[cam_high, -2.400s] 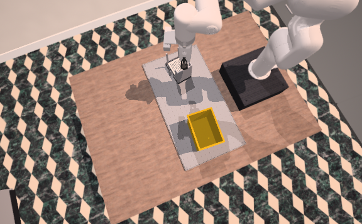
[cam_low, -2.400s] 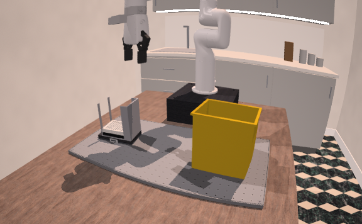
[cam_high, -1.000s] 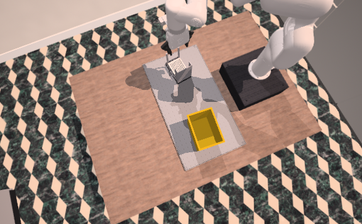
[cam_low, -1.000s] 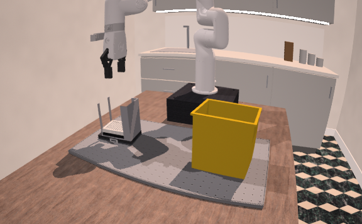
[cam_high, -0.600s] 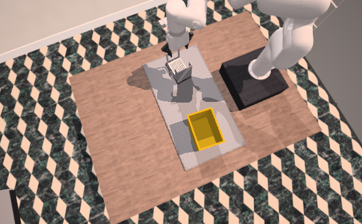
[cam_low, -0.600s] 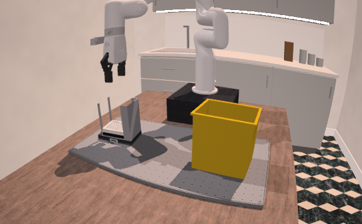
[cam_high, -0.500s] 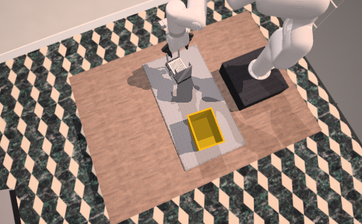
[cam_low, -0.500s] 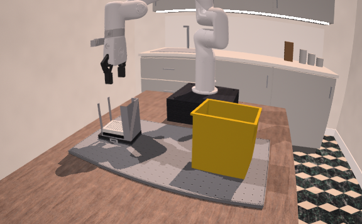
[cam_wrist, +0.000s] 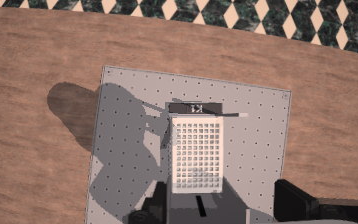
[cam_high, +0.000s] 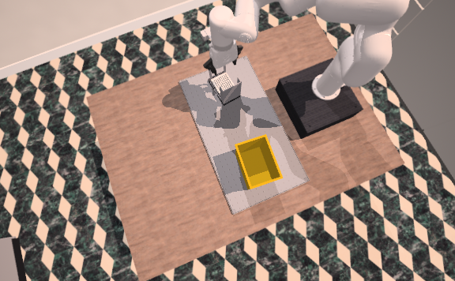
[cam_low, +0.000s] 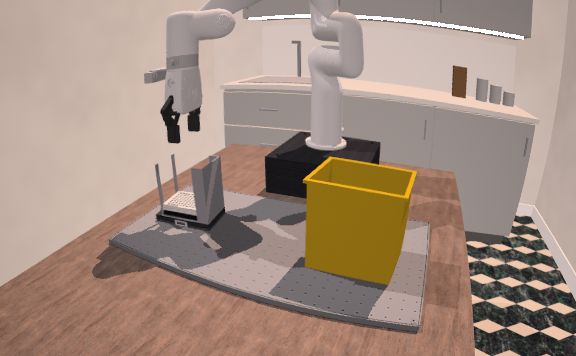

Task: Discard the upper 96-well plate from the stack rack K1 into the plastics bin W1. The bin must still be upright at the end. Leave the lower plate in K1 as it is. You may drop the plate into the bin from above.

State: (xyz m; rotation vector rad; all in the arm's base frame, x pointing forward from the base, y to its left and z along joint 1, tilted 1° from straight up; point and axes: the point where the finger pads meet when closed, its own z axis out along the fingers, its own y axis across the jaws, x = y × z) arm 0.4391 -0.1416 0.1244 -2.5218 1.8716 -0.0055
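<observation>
My gripper is now 170 mm above the white 96-well plate. From my hand the other things lie so: thin post: 60 mm ahead, 50 mm to the right, 130 mm below; black plate: 190 mm below; grey side wall: 20 mm behind, 60 mm to the left, 130 mm below.
</observation>
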